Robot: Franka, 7 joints.
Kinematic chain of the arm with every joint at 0, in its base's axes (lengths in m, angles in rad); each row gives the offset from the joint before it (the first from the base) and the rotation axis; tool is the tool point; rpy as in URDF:
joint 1: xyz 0 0 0.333 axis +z
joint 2: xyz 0 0 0 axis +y
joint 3: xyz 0 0 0.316 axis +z
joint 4: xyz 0.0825 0 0 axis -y
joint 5: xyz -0.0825 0 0.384 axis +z
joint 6: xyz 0 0 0 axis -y
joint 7: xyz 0.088 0 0 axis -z
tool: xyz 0 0 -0.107 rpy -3.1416 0 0
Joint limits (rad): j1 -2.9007..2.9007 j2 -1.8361..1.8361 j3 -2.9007..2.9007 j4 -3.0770..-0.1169 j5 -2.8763..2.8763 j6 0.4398..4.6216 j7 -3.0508..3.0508
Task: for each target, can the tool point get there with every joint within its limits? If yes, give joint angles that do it. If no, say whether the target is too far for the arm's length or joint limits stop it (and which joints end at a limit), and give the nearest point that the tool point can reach.
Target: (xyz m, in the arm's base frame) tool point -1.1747 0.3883 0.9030
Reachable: no: too far | nearest point -0.7398 0.2445 0.6920 | short by 0.504 m
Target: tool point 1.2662 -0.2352 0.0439
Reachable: no: too far | nearest point 0.8230 -0.1529 0.1451 | short by 0.462 m
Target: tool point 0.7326 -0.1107 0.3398
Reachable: yes | joints 2.1485 -1.1360 -1.9164 -1.4241 -0.0852 2.2775 -2.1928
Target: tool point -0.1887 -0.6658 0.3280
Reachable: yes | joints 1.8244 -0.6133 2.4301 -1.7742 -0.8898 2.9989 -2.5009
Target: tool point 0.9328 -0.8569 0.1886
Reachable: no: too far | nearest point 0.6277 -0.5766 0.2358 | short by 0.417 m
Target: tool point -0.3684 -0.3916 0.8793
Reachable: yes | joints 0.3226 -0.2365 -2.1972 -1.0525 -1.9136 1.2855 0.8587
